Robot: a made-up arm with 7 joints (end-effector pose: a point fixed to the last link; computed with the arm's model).
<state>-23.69 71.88 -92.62 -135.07 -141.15 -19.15 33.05</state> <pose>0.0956 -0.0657 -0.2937 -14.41 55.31 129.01</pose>
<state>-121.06 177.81 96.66 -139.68 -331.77 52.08 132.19</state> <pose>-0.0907 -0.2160 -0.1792 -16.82 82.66 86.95</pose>
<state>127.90 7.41 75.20 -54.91 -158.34 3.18 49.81</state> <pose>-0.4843 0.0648 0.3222 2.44 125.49 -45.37</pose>
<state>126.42 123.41 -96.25 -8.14 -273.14 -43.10 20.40</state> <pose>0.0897 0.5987 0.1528 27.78 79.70 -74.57</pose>
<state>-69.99 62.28 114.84 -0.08 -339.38 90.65 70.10</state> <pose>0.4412 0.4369 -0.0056 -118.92 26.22 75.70</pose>
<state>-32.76 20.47 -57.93 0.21 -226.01 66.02 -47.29</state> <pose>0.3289 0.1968 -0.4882 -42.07 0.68 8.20</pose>
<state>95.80 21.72 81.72 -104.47 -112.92 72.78 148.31</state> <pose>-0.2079 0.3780 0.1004 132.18 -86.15 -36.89</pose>
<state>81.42 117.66 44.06 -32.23 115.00 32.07 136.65</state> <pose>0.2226 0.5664 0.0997 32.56 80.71 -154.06</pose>
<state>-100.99 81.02 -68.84 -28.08 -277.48 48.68 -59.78</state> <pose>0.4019 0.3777 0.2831 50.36 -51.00 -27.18</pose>
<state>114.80 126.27 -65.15 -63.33 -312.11 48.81 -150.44</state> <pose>-0.2018 0.5160 0.1244 126.76 -66.40 36.59</pose>
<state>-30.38 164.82 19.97 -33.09 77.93 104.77 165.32</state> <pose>-0.1081 0.0849 0.6004 66.71 61.48 -106.88</pose>
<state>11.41 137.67 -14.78 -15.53 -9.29 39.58 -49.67</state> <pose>0.1324 0.4401 0.4234 108.87 104.11 -11.15</pose>
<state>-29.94 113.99 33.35 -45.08 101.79 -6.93 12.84</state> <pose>0.0947 0.4145 0.4257 -8.87 -166.71 35.97</pose>
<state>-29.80 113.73 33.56 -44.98 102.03 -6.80 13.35</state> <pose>0.0955 0.4164 0.4239 -10.21 -166.57 36.58</pose>
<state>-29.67 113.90 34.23 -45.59 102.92 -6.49 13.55</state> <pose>0.0941 0.4117 0.4275 -12.46 -166.79 35.84</pose>
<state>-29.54 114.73 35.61 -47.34 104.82 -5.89 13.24</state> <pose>0.0892 0.3963 0.4393 -16.07 -167.41 32.87</pose>
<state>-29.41 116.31 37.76 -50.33 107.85 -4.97 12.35</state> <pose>0.0799 0.3680 0.4587 -21.02 -168.16 27.20</pose>
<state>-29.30 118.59 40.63 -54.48 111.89 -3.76 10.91</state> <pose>0.0656 0.3261 0.4826 -26.86 -168.53 18.64</pose>
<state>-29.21 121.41 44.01 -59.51 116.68 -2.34 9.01</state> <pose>0.0469 0.2721 0.5057 -32.77 -167.89 7.56</pose>
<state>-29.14 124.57 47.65 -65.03 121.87 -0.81 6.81</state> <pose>0.0252 0.2098 0.5229 -37.92 -165.81 -5.20</pose>
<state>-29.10 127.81 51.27 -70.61 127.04 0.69 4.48</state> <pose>0.0027 0.1449 0.5310 -41.66 -162.36 -18.42</pose>
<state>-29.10 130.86 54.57 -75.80 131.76 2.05 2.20</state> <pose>-0.0181 0.0843 0.5297 -43.73 -158.04 -30.75</pose>
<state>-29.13 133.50 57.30 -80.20 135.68 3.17 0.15</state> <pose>-0.0350 0.0334 0.5220 -44.36 -153.64 -41.10</pose>
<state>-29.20 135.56 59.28 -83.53 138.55 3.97 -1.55</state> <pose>-0.0471 -0.0046 0.5121 -43.98 -149.99 -48.83</pose>
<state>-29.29 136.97 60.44 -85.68 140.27 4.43 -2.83</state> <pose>-0.0543 -0.0289 0.5040 -43.05 -147.64 -53.79</pose>
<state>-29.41 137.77 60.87 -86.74 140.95 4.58 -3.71</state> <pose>-0.0575 -0.0413 0.4994 -41.91 -146.72 -56.33</pose>
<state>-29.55 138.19 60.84 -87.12 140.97 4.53 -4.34</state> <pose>-0.0584 -0.0465 0.4976 -40.68 -146.76 -57.39</pose>
